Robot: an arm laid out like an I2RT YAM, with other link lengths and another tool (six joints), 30 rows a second.
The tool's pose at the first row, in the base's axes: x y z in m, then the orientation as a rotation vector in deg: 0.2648 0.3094 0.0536 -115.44 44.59 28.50
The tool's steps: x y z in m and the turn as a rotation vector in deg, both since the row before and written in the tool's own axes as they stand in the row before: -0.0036 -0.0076 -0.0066 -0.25 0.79 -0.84; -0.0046 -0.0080 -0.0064 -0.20 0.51 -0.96; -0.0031 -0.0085 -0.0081 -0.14 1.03 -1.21; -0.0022 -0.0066 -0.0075 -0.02 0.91 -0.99; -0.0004 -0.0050 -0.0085 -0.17 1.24 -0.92; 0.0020 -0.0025 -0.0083 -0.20 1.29 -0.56
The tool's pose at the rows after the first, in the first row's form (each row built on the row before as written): 0.2678 0.3080 0.0638 -116.23 44.17 27.37; 0.2701 0.3074 0.0748 -116.89 43.45 26.41; 0.2737 0.3052 0.0862 -117.75 42.78 24.77; 0.2765 0.3025 0.0957 -118.38 42.27 23.31; 0.2795 0.2978 0.1038 -119.22 42.02 21.62; 0.2826 0.2914 0.1091 -119.99 42.17 20.08
